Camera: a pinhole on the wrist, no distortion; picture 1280 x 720 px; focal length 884.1 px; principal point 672.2 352.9 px. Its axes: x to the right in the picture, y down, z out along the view. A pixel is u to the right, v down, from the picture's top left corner.
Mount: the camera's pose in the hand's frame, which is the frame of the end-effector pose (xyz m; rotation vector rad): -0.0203 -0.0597 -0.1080 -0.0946 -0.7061 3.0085
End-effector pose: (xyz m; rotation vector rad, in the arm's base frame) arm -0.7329 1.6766 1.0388 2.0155 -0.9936 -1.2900
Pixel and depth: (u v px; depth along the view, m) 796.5 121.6 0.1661
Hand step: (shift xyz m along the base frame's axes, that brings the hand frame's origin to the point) -0.0412 0.0945 -0.0659
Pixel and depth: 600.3 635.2 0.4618
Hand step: -0.1103 0.2350 -0.3870
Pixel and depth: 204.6 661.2 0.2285
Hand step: 0.0307 0.0694 -0.2504
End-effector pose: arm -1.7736 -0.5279 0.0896 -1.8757 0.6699 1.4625
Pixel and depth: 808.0 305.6 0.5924
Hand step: -0.0984 0.5146 0.1323
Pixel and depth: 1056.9 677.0 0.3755
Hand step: 0.0963 0.3410 0.2458
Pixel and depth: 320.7 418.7 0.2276
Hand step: 0.0878 0.1882 -0.0326
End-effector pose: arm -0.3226 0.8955 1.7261 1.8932 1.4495 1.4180
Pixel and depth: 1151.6 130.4 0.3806
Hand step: 0.1711 -0.0936 -0.3337
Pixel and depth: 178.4 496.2 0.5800
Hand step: 0.1098 0.5002 -0.3592
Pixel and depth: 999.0 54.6 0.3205
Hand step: 0.1464 -0.0380 -0.2454
